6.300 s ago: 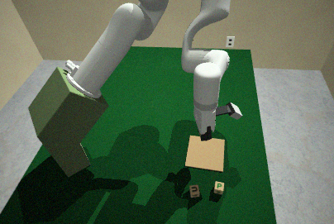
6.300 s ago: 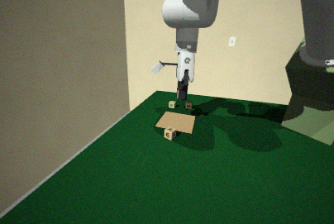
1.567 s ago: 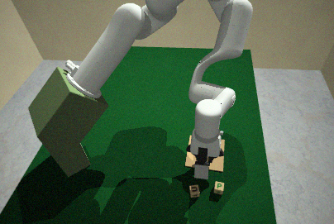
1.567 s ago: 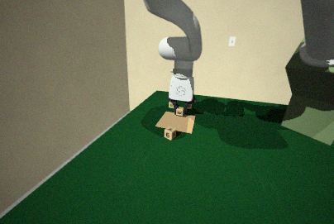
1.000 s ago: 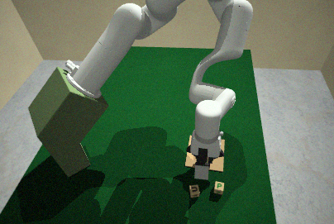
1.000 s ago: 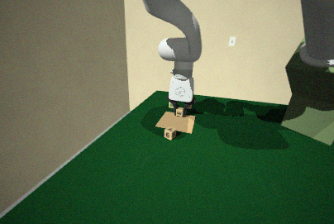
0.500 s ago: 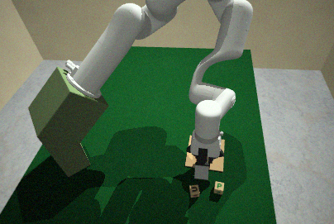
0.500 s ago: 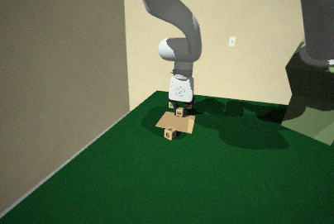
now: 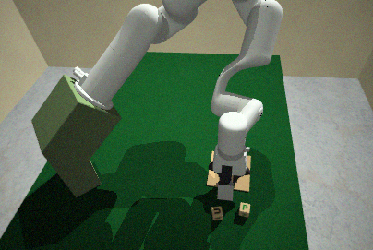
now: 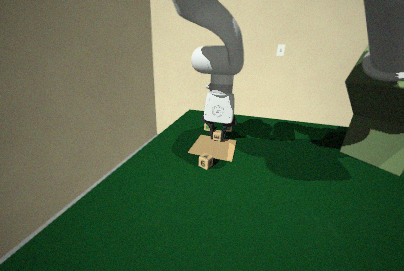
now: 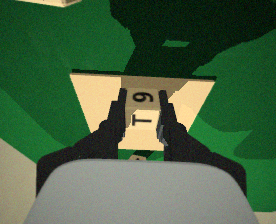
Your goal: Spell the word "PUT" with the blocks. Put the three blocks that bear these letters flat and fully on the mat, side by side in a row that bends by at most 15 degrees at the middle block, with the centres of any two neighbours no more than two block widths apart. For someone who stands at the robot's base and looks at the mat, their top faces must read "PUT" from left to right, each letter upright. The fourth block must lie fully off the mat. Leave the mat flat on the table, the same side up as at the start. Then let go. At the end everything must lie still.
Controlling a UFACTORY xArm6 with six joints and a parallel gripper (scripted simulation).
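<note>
Right now my hand is 10 mm past the mat, 50 mm to the right of it and 30 mm above it. The rest, counted from my hand: P block: 80 mm ahead, 70 mm to the right, 20 mm below.
</note>
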